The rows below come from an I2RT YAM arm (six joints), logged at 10 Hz.
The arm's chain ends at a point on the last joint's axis. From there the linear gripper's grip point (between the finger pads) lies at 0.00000 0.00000 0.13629 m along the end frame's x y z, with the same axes.
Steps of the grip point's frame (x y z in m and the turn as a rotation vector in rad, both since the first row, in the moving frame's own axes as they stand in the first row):
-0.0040, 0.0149, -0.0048, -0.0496, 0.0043, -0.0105
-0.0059, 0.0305, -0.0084, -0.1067, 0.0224, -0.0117
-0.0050, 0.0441, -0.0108, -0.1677, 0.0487, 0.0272
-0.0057, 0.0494, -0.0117, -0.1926, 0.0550, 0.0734
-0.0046, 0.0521, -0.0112, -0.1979, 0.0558, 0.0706
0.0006, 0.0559, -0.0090, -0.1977, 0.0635, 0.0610
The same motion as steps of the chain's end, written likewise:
-0.0046, 0.0081, -0.0046, -0.0496, 0.0043, -0.0105
-0.0090, 0.0160, -0.0076, -0.1067, 0.0224, -0.0117
-0.0113, 0.0213, -0.0087, -0.1677, 0.0487, 0.0272
-0.0122, 0.0231, -0.0090, -0.1926, 0.0550, 0.0734
-0.0112, 0.0251, -0.0083, -0.1979, 0.0558, 0.0706
-0.0072, 0.0289, -0.0061, -0.1977, 0.0635, 0.0610

